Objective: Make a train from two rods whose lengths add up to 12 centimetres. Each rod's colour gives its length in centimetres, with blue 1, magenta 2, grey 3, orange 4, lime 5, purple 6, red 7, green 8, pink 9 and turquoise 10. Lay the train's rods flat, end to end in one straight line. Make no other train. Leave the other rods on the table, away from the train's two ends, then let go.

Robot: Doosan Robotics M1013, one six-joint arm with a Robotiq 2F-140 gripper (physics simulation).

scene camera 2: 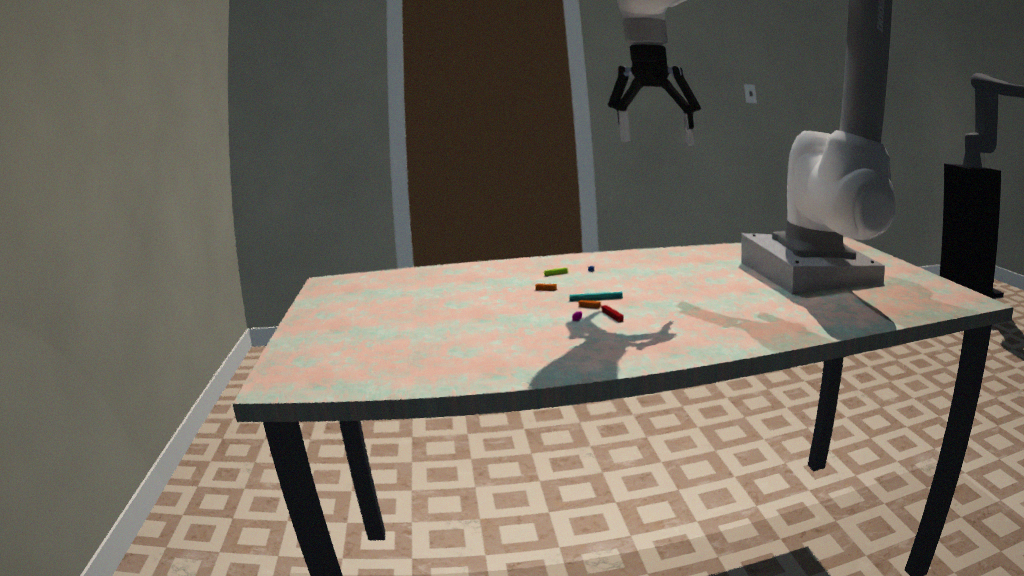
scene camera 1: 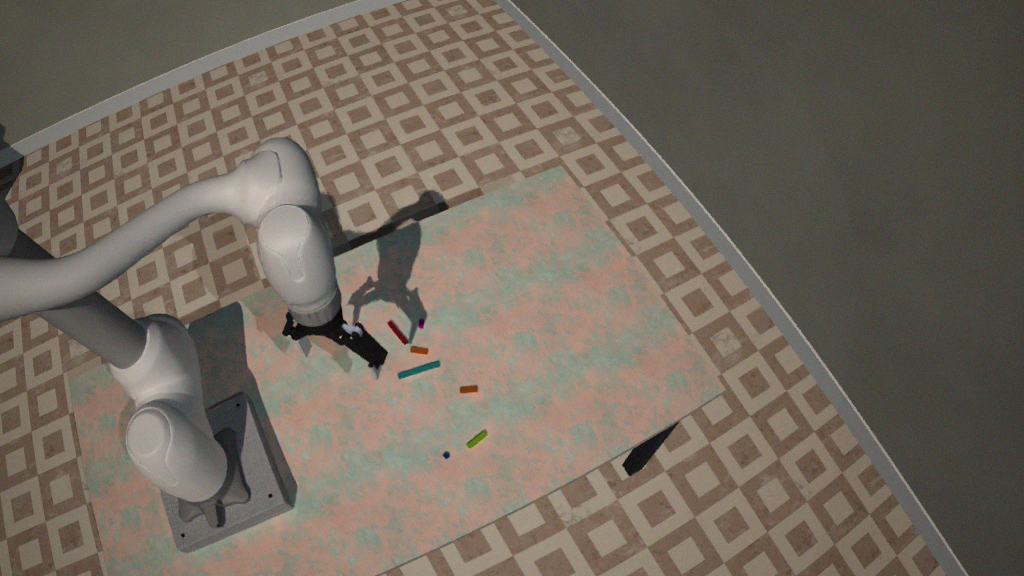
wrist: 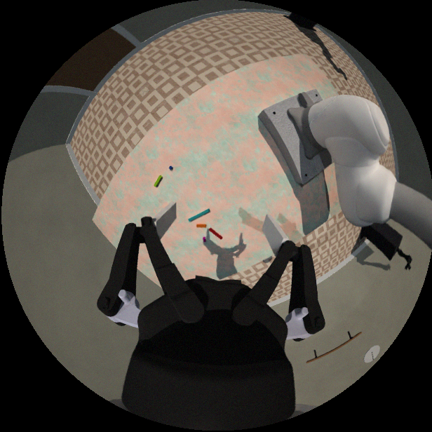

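Seen in the pictures: gripper, fingertip midpoint: [scene camera 2: 657, 143] [scene camera 1: 341, 361]; arm's base, link origin: [scene camera 2: 813, 247] [scene camera 1: 208, 475].
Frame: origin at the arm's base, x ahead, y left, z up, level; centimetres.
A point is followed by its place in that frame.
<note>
A turquoise rod [scene camera 1: 418, 369] @(x 54.5, y 10.5, z -4.6 cm) [scene camera 2: 595, 295] @(x 54.7, y 11.1, z -4.7 cm) [wrist: 199, 215] lies flat. An orange rod [scene camera 1: 418, 350] @(x 56.1, y 15.1, z -4.5 cm) [scene camera 2: 589, 304] @(x 56.4, y 15.8, z -4.9 cm) [wrist: 201, 226] lies close beside it, apart from it. A red rod [scene camera 1: 397, 332] @(x 52.9, y 21.4, z -4.5 cm) [scene camera 2: 612, 313] @(x 53.1, y 22.8, z -4.7 cm) [wrist: 215, 233] lies at a slant near that orange rod. A magenta rod [scene camera 1: 421, 323] @(x 59.1, y 21.6, z -4.6 cm) [scene camera 2: 577, 315] @(x 59.1, y 22.6, z -4.7 cm) [wrist: 204, 239] lies near the gripper's shadow. A second orange rod [scene camera 1: 468, 389] @(x 63.4, y 1.8, z -4.5 cm) [scene camera 2: 545, 287] @(x 63.6, y 2.3, z -5.0 cm) does not show in the wrist view. A lime rod [scene camera 1: 476, 438] @(x 60.7, y -9.8, z -4.6 cm) [scene camera 2: 555, 272] @(x 61.0, y -9.5, z -5.0 cm) [wrist: 158, 181] lies near a blue rod [scene camera 1: 446, 454] @(x 53.3, y -10.9, z -4.5 cm) [scene camera 2: 591, 268] @(x 53.2, y -10.5, z -4.9 cm) [wrist: 171, 168]. My gripper [scene camera 1: 340, 361] @(x 39.8, y 4.1, z 23.4 cm) [scene camera 2: 657, 141] @(x 39.8, y 4.1, z 23.4 cm) [wrist: 220, 215] is open and empty, high above the table.
The table [scene camera 1: 572, 286] @(x 97.0, y 18.2, z -5.5 cm) [scene camera 2: 429, 343] @(x 83.4, y 30.3, z -5.5 cm) [wrist: 210, 130] carries the arm's grey base block [scene camera 1: 275, 465] @(x 15.5, y -1.0, z -3.8 cm) [scene camera 2: 769, 265] @(x 14.8, y 5.0, z -2.3 cm) [wrist: 282, 135]. The arm's shadow falls on the table around the red and magenta rods. A dark stand [scene camera 2: 970, 222] is beyond the table at the right in scene camera 2.
</note>
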